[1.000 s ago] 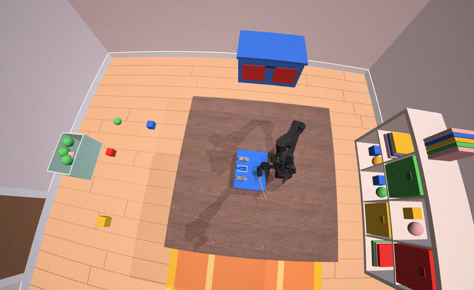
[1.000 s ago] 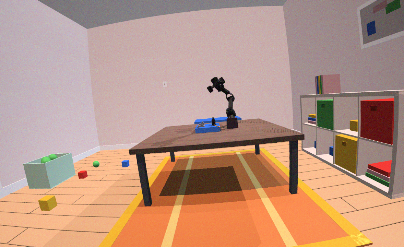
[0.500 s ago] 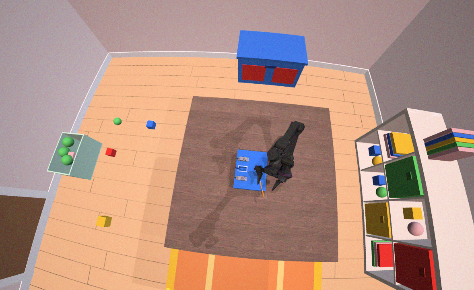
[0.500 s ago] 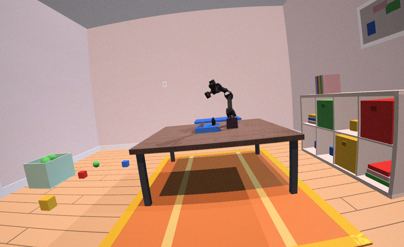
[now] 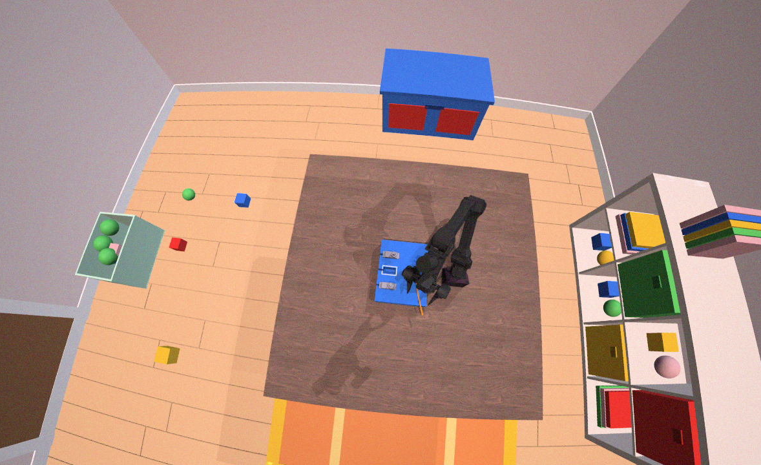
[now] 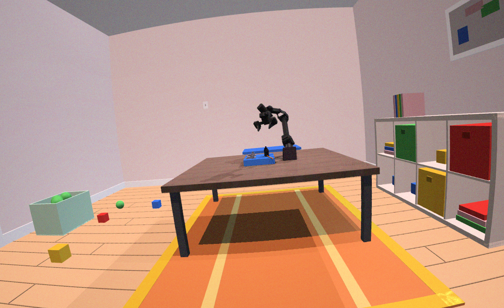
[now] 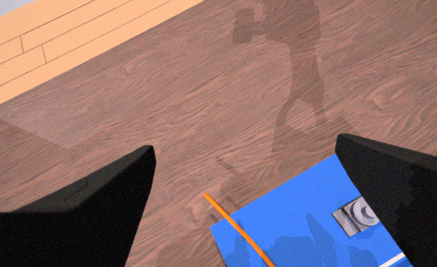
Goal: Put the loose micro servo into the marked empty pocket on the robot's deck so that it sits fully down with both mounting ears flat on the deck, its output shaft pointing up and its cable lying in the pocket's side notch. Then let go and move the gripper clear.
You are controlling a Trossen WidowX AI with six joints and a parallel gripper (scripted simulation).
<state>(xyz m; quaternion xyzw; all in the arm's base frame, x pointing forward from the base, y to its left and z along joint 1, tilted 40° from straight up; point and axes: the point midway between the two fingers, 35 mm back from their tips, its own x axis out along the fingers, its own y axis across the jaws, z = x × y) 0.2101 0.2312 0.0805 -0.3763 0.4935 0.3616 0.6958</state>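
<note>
My gripper tip is 240 mm above the blue deck, 150 mm to the left of it and 10 mm short of it.
</note>
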